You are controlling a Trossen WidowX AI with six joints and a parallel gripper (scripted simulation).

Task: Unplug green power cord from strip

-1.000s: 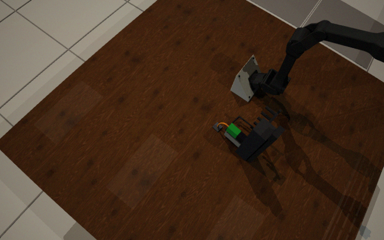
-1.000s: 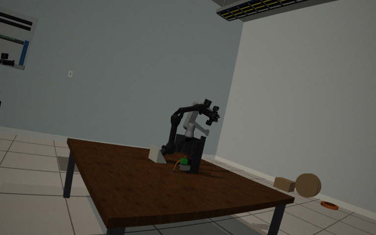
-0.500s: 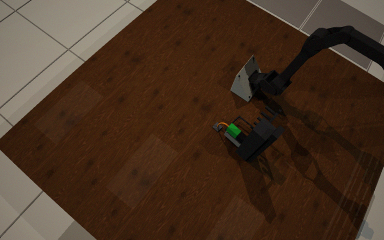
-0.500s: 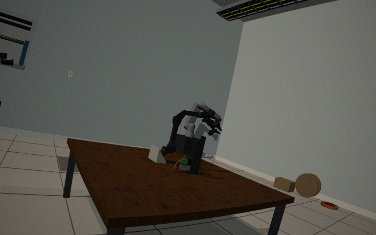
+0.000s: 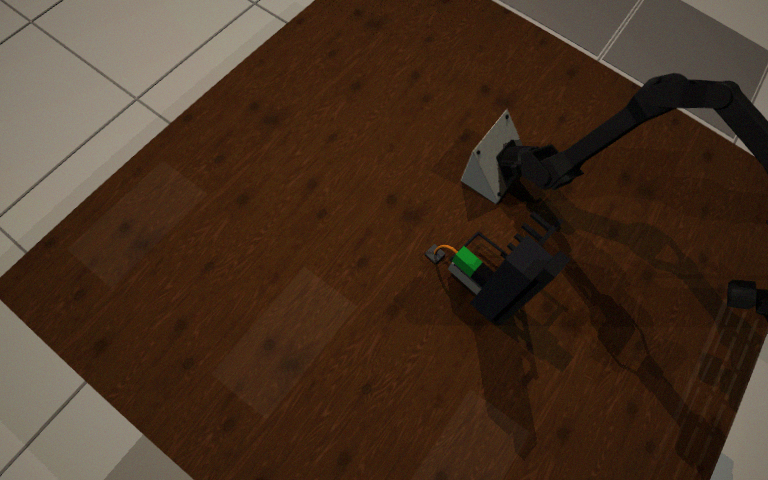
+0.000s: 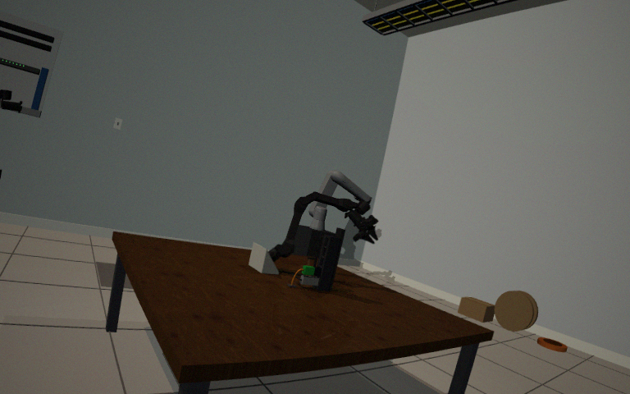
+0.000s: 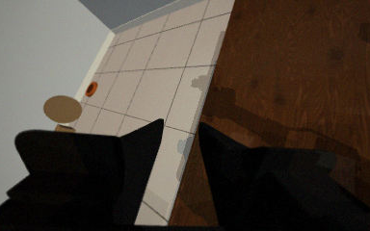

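The green plug is 470 mm to the right of my gripper tip, 150 mm ahead of it and 140 mm below it. Round my gripper tip: black power strip (400 mm to the right, 160 mm ahead, 110 mm below).
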